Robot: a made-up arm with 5 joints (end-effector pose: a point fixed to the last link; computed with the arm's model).
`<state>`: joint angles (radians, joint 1 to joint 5).
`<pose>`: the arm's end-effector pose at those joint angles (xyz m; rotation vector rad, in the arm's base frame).
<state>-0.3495 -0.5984 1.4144 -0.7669 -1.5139</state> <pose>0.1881 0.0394 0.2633 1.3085 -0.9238 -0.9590</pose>
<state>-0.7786 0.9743 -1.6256 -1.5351 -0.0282</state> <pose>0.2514 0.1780 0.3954 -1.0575 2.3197 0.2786</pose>
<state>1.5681 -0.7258 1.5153 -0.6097 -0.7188</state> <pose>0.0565 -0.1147 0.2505 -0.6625 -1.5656 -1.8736</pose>
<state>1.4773 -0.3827 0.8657 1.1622 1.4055</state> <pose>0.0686 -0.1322 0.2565 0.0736 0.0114 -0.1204</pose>
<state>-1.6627 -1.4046 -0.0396 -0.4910 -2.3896</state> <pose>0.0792 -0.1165 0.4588 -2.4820 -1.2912 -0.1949</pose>
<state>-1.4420 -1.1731 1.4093 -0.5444 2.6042</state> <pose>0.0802 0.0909 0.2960 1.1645 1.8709 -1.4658</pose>
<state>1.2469 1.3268 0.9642 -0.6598 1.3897</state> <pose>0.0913 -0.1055 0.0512 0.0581 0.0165 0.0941</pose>
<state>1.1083 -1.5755 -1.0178 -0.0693 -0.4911</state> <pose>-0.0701 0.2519 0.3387 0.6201 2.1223 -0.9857</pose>
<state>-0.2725 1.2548 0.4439 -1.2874 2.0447</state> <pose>0.2901 0.0573 0.0658 -1.0751 -0.9223 1.9603</pose>
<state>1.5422 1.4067 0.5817 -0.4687 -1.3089</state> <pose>0.0605 -0.1499 0.0178 -0.0069 -0.0743 -2.8989</pose>
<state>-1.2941 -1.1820 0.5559 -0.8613 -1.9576</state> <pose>0.0731 0.0158 0.4420 3.0535 0.2429 -0.0446</pose>
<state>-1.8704 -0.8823 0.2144 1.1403 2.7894</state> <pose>0.0409 0.0900 0.4012 0.5161 1.1102 -1.4844</pose>
